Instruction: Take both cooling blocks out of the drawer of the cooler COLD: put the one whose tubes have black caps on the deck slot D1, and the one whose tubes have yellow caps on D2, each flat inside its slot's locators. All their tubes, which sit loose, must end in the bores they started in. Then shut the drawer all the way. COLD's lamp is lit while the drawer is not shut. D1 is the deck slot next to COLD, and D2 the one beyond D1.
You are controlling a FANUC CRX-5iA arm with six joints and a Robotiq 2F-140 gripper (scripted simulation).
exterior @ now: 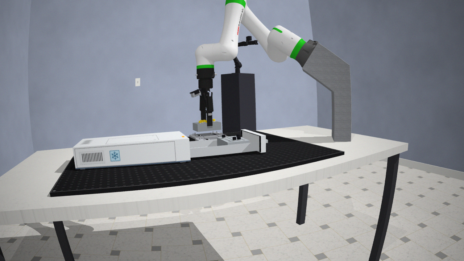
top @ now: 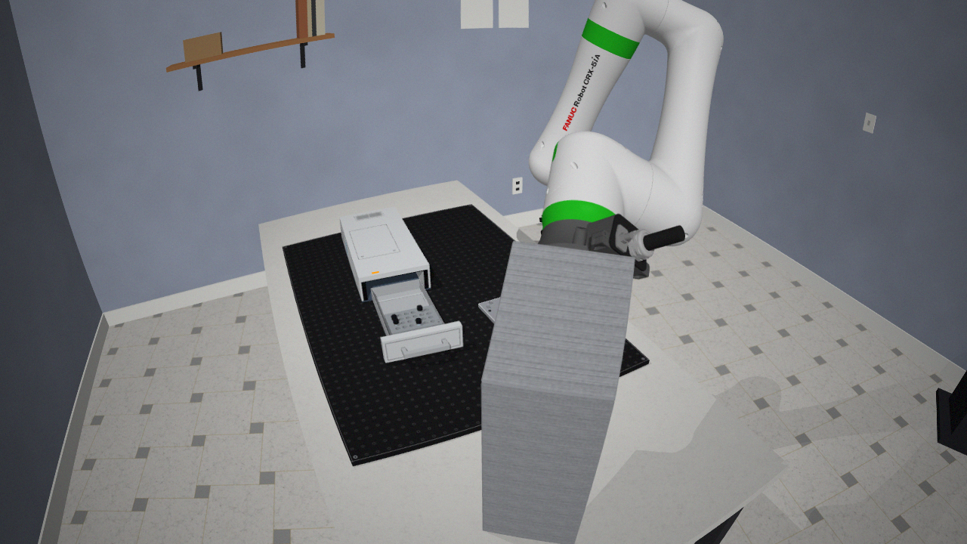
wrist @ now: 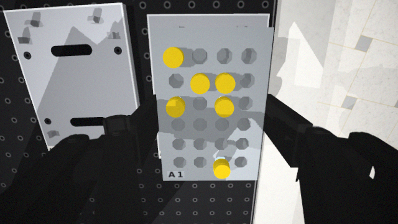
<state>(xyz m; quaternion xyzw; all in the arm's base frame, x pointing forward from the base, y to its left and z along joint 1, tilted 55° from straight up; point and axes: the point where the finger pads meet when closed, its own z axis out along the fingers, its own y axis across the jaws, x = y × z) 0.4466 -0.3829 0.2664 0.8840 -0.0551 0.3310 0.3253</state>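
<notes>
The cooling block is 30 mm below my hand. From my hand the other things lie so: drawer (220 mm ahead, 340 mm to the left, 50 mm below); then white cooler (390 mm ahead, 260 mm to the left, 50 mm below); then grey plate (60 mm ahead, 130 mm to the left, 80 mm below).
</notes>
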